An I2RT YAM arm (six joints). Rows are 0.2 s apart.
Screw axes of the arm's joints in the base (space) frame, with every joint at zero. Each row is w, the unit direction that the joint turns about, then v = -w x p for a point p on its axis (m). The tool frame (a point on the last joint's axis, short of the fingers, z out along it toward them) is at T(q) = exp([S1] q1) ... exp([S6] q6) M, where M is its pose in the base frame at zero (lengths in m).
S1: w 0 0 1 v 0 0 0
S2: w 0 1 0 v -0.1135 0 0.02
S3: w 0 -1 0 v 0.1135 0 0.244
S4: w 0 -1 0 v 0.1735 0 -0.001
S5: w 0 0 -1 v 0 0.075 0
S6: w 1 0 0 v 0 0.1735 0
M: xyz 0.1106 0 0.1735 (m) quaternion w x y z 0.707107 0 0.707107 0
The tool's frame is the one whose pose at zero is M.
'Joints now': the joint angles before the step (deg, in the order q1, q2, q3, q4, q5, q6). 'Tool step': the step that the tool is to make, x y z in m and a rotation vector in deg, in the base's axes. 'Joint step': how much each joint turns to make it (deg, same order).
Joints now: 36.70 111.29 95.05 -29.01 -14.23 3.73
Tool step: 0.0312 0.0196 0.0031 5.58 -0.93 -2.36
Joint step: -0.44 7.17 9.36 2.99 -1.25 4.34
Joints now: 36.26 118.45 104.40 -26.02 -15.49 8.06
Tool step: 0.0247 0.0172 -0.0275 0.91 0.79 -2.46
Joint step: -0.01 7.57 5.39 2.75 1.12 2.58
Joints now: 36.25 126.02 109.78 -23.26 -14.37 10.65
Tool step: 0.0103 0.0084 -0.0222 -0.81 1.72 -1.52
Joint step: 0.14 4.28 2.53 0.22 1.03 1.39
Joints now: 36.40 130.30 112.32 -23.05 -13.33 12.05
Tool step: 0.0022 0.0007 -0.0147 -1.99 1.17 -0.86
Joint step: 0.00 1.55 -0.01 -0.58 1.25 -0.10
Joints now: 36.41 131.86 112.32 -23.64 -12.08 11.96
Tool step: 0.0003 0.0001 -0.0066 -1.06 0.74 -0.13
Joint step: 0.02 0.65 0.01 -0.63 0.39 -0.20
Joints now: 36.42 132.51 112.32 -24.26 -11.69 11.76
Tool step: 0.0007 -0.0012 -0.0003 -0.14 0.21 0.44
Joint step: -0.18 0.08 0.17 -0.43 -0.45 -0.44
